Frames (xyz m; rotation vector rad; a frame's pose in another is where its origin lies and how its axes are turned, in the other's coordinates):
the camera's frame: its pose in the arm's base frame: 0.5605 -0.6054 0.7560 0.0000 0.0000 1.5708
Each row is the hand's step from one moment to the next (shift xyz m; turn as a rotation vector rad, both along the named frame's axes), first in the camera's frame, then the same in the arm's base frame.
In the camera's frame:
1: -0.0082 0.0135 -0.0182 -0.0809 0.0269 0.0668
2: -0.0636 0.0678 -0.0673 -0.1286 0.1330 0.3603
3: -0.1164 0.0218 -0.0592 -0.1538 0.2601 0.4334
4: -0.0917 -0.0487 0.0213 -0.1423 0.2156 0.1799
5: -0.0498 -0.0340 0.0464 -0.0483 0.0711 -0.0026
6: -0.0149 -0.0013 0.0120 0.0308 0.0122 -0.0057
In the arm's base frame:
1: -0.0135 -0.0082 -0.0182 -0.0269 -0.0809 0.0668
2: -0.0678 -0.0636 -0.0673 -0.1330 -0.1286 0.3603
3: -0.0218 -0.1164 -0.0592 -0.2601 -0.1538 0.4334
4: 0.0487 -0.0917 0.0213 -0.2156 -0.1423 0.1799
5: 0.0340 -0.0498 0.0464 -0.0711 -0.0483 -0.0026
6: 0.0013 -0.0149 0.0120 -0.0122 0.0308 -0.0057

